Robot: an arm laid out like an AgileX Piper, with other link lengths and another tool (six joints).
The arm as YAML. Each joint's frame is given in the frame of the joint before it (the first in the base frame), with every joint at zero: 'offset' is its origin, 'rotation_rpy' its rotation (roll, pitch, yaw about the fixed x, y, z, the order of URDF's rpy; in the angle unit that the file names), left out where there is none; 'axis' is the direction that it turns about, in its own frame. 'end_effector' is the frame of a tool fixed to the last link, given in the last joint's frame.
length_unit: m
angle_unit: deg
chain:
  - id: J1
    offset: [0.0, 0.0, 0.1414]
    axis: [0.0, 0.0, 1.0]
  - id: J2
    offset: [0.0, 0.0, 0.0]
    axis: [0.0, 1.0, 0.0]
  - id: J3
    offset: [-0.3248, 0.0, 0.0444]
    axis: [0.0, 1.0, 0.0]
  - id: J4
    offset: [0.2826, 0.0, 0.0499]
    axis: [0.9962, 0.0, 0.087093]
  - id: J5
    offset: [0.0, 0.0, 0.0]
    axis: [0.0, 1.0, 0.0]
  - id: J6
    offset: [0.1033, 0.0, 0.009]
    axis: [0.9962, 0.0, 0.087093]
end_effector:
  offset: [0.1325, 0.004, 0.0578]
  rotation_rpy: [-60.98, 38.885, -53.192]
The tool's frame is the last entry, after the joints.
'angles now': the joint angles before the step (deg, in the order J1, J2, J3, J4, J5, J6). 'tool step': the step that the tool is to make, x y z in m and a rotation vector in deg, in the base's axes. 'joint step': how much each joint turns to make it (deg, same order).
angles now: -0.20, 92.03, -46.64, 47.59, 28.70, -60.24
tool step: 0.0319, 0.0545, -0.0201, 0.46, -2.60, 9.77
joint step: 5.05, 9.89, -6.65, 9.94, -0.59, -14.58
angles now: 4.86, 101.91, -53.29, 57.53, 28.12, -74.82
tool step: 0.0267, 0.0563, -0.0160, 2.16, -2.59, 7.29
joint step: 4.70, 8.86, -7.23, 9.47, 0.69, -11.36
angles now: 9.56, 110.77, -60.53, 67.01, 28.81, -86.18
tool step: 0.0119, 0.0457, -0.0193, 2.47, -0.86, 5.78
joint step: 3.24, 7.30, -5.81, 6.32, 2.24, -7.59
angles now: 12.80, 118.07, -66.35, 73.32, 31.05, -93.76
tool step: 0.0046, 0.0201, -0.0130, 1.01, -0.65, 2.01
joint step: 1.58, 3.58, -2.31, 4.03, 0.33, -4.43
